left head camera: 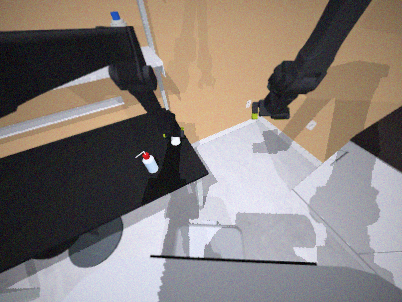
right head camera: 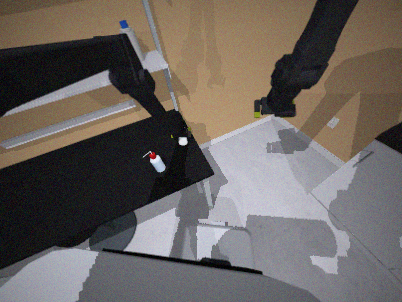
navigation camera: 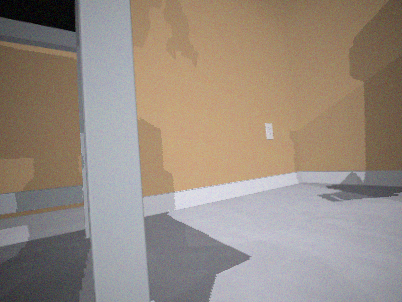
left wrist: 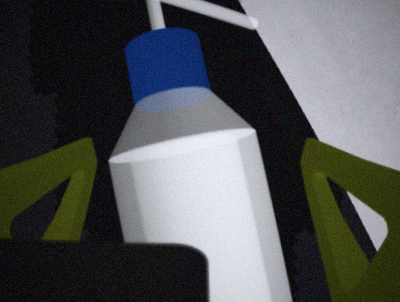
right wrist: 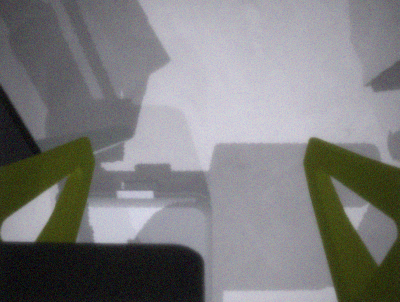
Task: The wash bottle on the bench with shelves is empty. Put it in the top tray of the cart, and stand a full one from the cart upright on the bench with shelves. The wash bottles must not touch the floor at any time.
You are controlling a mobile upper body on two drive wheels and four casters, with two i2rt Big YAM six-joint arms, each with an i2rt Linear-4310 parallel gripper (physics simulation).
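Frame: origin at the left arm's base, x right, y ahead, z up, level; centimetres.
Where they show: left gripper, fingertip midpoint: (right head camera: 183,133) (left wrist: 198,150); right gripper, fingertip midpoint: (left head camera: 262,118) (right head camera: 267,116) (right wrist: 199,149).
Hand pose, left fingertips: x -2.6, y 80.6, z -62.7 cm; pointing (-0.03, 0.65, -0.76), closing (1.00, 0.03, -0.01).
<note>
Things, the pixels of their top centre, and the offset from my left fingertips. "pt": a spot on its surface instead. Level surfaces: height alone.
- blue-capped wash bottle, surface spot: (left wrist: 200,200) pt dy -1.8, dx +0.1, dz +3.9 cm
- black bench top, its level: dz -2.1 cm
- white lower part, surface spot: (left head camera: 175,141) (right head camera: 182,141) pt dy -9.7, dx +1.6, dz +1.9 cm
- red-capped wash bottle, middle of its top: (left head camera: 141,152) (right head camera: 148,151) dy -29.3, dx -10.5, dz +15.3 cm
- blue-capped bottle, middle of its top: (left head camera: 114,12) (right head camera: 122,20) dy +16.7, dx -21.2, dz +61.4 cm
- dark surface, its level: dz +12.7 cm
A blue-capped wash bottle (left wrist: 200,200) is at the black bench top (left head camera: 75,165) (right head camera: 75,175), white up to its clear shoulder; in the head views the white lower part (left head camera: 175,141) (right head camera: 183,142) shows. My left gripper (left head camera: 173,133) (right head camera: 181,133) (left wrist: 198,150) is open, its fingers on either side of this bottle with gaps. A red-capped wash bottle (left head camera: 150,164) (right head camera: 158,164) stands on the bench to its left. Another blue-capped bottle (left head camera: 115,17) (right head camera: 132,42) stands on the shelf. My right gripper (right wrist: 199,149) is open and empty over the floor. I cannot make out the cart.
The pale shelf (left head camera: 152,60) (right head camera: 157,62) rises behind the bench. A round grey disc (left head camera: 97,242) (right head camera: 115,232) is by the bench's front edge. A pale upright post (navigation camera: 112,150) stands close in the navigation view, before the tan wall (navigation camera: 220,100). A dark surface (left head camera: 385,132) is at far right.
</note>
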